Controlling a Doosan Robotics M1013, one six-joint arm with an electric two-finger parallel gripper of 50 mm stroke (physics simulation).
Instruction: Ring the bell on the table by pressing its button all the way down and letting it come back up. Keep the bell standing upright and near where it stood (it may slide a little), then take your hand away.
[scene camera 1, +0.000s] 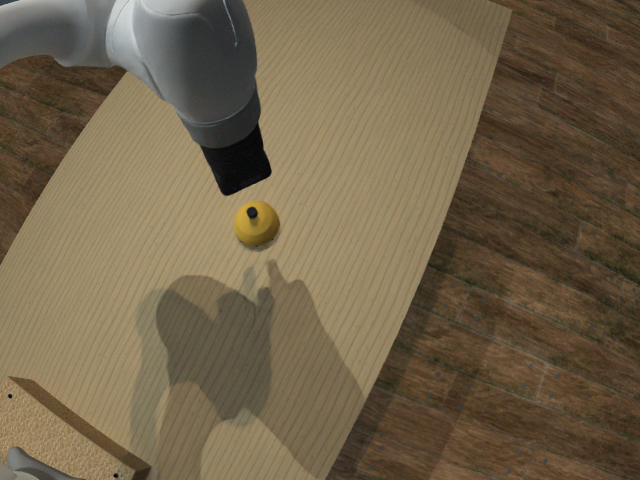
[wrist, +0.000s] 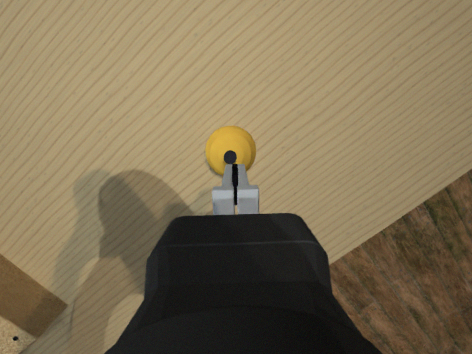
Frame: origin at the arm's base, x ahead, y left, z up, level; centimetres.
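Where they show: gripper, between the fingertips: (scene camera 1: 244, 180) (wrist: 235, 176).
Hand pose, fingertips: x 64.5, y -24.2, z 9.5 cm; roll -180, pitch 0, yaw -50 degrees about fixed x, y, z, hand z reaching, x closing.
Each offset is from my fingertips to the top centre of the thing. Level surfaces: height alone.
A yellow dome-shaped bell {dx -0.6, dy +0.3, dz -10.6 cm} (scene camera 1: 261, 229) (wrist: 225, 141) stands upright on the wooden table {dz -17.2 cm} (scene camera 1: 361, 155) (wrist: 125, 75). Its black button {dx -0.6, dy +0.3, dz -10.6 cm} (scene camera 1: 251, 212) (wrist: 230, 157) stands up on a short stem at the top. My gripper (wrist: 235, 176) is shut and empty. It hangs above the bell, with open space between its black body and the bell in the scene view. In the wrist view the fingertips overlap the lower edge of the dome, and the whole button shows beyond them. In the scene view the fingertips are hidden behind the gripper's black body.
A tan block-like board (scene camera 1: 56, 439) (wrist: 25, 300) with small dark holes lies at the lower left. The table's right edge borders a brown wooden floor (scene camera 1: 542, 232) (wrist: 420, 270). The arm's shadow falls on the table below the bell in the scene view.
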